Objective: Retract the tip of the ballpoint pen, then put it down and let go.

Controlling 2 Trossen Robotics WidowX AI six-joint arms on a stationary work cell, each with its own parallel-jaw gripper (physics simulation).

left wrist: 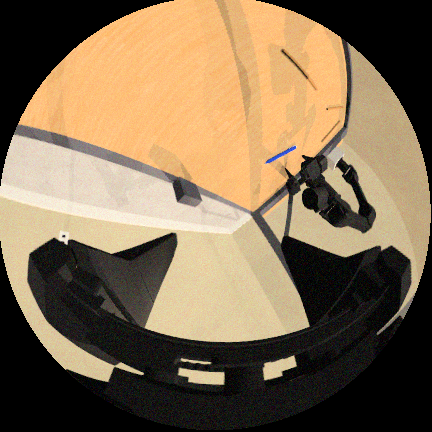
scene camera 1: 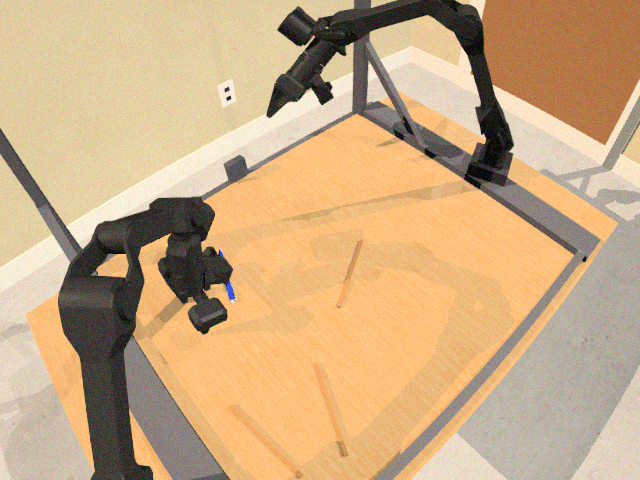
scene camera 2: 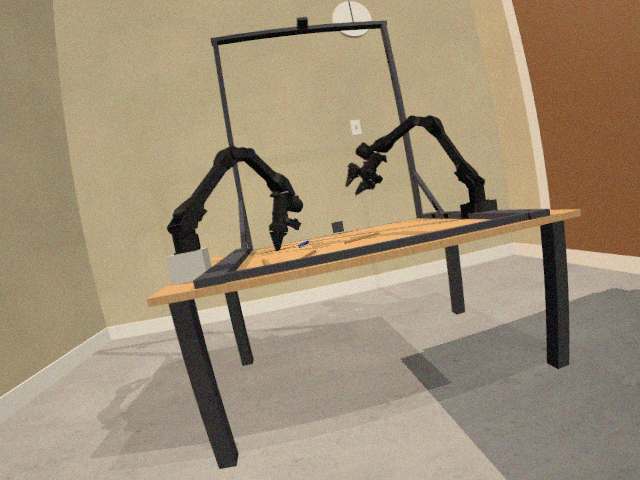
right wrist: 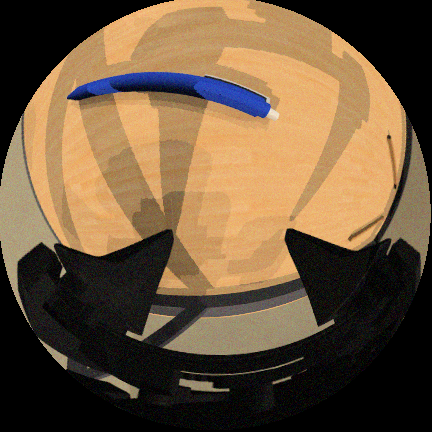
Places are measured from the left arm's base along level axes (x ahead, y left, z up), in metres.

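Pixels of known places: left gripper, between the fingertips: (left wrist: pixel 230 240) (scene camera 1: pixel 270 114) (scene camera 2: pixel 350 190); right gripper, between the fingertips: (left wrist: pixel 293 161) (scene camera 2: pixel 278 250) (right wrist: pixel 231 235); left arm's base, origin of its link: (scene camera 1: pixel 492 158) (scene camera 2: pixel 478 202); right arm's base, origin of its link: (left wrist: pixel 338 161) (scene camera 2: pixel 187 251).
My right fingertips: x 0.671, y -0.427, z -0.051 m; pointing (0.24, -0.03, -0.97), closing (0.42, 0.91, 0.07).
Note:
Ahead of a thing's pixels: the offset from my right fingertips to its top centre. Level surfaces: height alone.
A blue ballpoint pen @(dz +0.010, dx -0.115, dy +0.000 m) (scene camera 1: pixel 230 291) (scene camera 2: pixel 303 243) (left wrist: pixel 281 154) (right wrist: pixel 155 81) lies flat on the wooden table @(dz -0.003 m) (scene camera 1: pixel 413 310). In the right wrist view its white button end points right and its pointed end left, with a clip near the button. Whether the tip is out is too small to tell. My right gripper (scene camera 2: pixel 277 248) (right wrist: pixel 231 235) is open and empty, pointing down low over the table beside the pen. In scene camera 1 the right arm hides the middle of the pen. My left gripper (scene camera 2: pixel 351 189) (left wrist: pixel 230 240) is open and empty, high above the far side of the table.
Three thin brown sticks @(dz +0.004, dx -0.237, dy +0.231 m) (scene camera 1: pixel 349 273) @(dz +0.004, dx +0.037, dy +0.319 m) (scene camera 1: pixel 331 410) @(dz +0.004, dx +0.140, dy +0.247 m) (scene camera 1: pixel 266 441) lie on the table, away from the pen. A dark frame bar (scene camera 1: pixel 485 361) runs along the table edge. A small dark block @(dz +0.054, dx -0.379, dy -0.148 m) (scene camera 1: pixel 236 168) (scene camera 2: pixel 337 226) (left wrist: pixel 187 192) stands at the far edge.

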